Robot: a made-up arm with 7 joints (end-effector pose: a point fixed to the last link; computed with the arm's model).
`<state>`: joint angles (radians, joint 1 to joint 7).
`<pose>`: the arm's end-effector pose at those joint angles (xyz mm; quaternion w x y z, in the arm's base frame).
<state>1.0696 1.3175 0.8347 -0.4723 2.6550 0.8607 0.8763</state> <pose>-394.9 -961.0 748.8 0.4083 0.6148 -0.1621 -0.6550</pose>
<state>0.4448 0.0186 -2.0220 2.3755 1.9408 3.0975 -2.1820</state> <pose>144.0 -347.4 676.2 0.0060 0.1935 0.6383 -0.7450</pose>
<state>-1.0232 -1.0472 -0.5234 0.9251 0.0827 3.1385 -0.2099</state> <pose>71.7 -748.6 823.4 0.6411 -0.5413 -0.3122 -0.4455</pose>
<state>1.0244 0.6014 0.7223 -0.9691 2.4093 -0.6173 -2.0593</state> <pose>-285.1 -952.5 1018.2 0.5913 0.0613 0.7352 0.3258</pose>
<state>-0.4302 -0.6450 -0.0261 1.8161 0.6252 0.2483 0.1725</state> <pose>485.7 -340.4 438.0 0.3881 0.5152 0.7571 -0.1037</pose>
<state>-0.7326 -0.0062 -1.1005 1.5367 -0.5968 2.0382 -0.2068</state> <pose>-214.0 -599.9 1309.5 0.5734 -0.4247 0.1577 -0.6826</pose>
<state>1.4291 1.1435 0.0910 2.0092 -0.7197 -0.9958 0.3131</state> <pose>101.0 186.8 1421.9 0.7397 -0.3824 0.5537 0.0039</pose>
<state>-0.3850 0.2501 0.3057 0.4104 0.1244 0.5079 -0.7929</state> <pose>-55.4 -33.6 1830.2 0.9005 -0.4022 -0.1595 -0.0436</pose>
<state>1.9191 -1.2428 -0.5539 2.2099 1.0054 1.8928 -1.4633</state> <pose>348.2 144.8 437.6 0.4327 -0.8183 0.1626 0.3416</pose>
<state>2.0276 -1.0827 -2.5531 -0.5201 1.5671 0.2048 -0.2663</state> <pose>-447.4 880.8 1031.4 0.4849 -0.7117 -0.2017 0.4665</pose>
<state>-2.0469 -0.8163 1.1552 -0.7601 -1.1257 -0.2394 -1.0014</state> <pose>-739.4 0.5 1471.2 0.5584 0.2136 0.2889 -0.7477</pose>
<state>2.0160 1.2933 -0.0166 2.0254 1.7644 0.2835 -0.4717</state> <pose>-157.4 231.1 1366.0 0.2132 -0.1426 -0.1769 -0.9502</pose>
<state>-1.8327 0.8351 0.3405 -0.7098 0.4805 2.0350 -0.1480</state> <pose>-64.8 852.4 1010.4 0.0732 -0.6038 -0.7247 0.3238</pose>
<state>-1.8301 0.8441 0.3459 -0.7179 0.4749 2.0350 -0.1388</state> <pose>-69.8 853.8 998.6 0.0703 -0.6010 -0.7230 0.3334</pose>
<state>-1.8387 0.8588 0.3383 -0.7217 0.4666 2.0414 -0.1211</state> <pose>-59.2 856.7 982.5 0.0662 -0.6060 -0.7136 0.3453</pose>
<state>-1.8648 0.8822 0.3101 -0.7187 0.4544 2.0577 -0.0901</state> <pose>-23.9 860.7 959.9 0.0608 -0.6229 -0.6915 0.3608</pose>
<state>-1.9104 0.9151 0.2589 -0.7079 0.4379 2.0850 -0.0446</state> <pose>39.0 862.2 930.7 0.0546 -0.6521 -0.6538 0.3798</pose>
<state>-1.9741 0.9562 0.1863 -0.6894 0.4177 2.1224 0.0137</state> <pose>126.3 854.5 897.1 0.0483 -0.6909 -0.5995 0.4011</pose>
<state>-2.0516 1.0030 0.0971 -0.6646 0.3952 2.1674 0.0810</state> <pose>229.4 831.7 862.5 0.0430 -0.7341 -0.5299 0.4225</pose>
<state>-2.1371 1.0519 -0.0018 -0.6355 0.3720 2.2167 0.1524</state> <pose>336.6 791.4 830.7 0.0391 -0.7760 -0.4487 0.4416</pose>
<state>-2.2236 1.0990 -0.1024 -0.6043 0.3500 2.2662 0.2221</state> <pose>436.0 737.1 805.2 0.0369 -0.8118 -0.3628 0.4560</pose>
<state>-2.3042 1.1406 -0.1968 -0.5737 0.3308 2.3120 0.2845</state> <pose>519.0 676.6 787.5 0.0355 -0.8391 -0.2804 0.4647</pose>
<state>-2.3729 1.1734 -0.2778 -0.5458 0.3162 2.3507 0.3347</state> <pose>581.8 619.6 778.0 0.0347 -0.8578 -0.2098 0.4679</pose>
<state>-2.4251 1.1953 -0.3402 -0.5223 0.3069 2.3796 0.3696</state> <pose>624.6 574.1 775.9 0.0342 -0.8698 -0.1571 0.4665</pose>
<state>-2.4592 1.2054 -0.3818 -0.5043 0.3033 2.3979 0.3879</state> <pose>650.3 544.2 780.2 0.0338 -0.8773 -0.1250 0.4622</pose>
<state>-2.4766 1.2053 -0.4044 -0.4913 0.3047 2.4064 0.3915</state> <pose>662.8 529.7 789.2 0.0336 -0.8823 -0.1120 0.4560</pose>
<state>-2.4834 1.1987 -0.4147 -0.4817 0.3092 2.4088 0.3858</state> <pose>667.7 525.1 801.1 0.0336 -0.8861 -0.1110 0.4488</pose>
